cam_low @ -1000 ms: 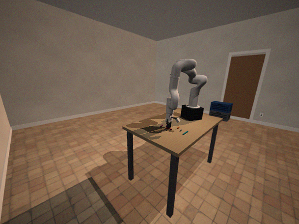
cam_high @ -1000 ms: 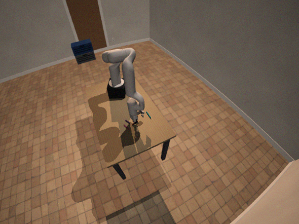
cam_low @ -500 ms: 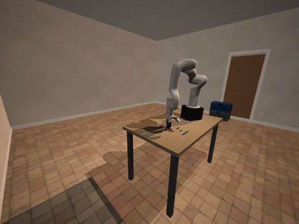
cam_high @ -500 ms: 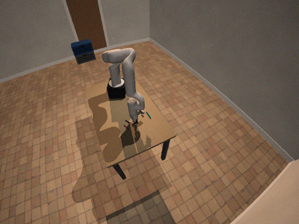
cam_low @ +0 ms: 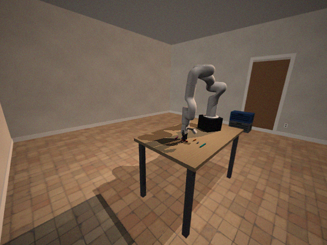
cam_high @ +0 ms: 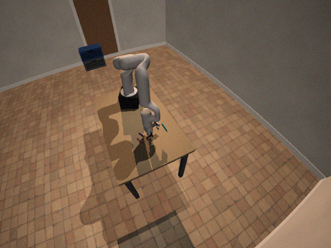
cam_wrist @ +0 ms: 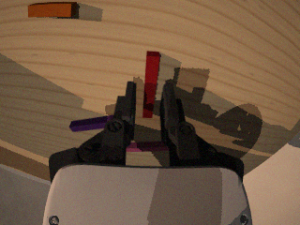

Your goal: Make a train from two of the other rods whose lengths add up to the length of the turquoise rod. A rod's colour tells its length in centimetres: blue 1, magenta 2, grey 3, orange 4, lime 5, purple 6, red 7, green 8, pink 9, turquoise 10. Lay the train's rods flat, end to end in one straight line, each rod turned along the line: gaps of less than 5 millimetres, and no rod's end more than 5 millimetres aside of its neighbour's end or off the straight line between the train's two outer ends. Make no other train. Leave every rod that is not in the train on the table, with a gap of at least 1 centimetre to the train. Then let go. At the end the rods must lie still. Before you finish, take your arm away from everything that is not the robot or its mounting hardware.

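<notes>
The red rod is 30 mm below my hand. From my hand the other things lie so: purple rod (60 mm behind, 60 mm to the right, 30 mm below); pink rod (100 mm to the right, 30 mm below); orange rod (80 mm behind, 70 mm to the left, 30 mm below).
</notes>
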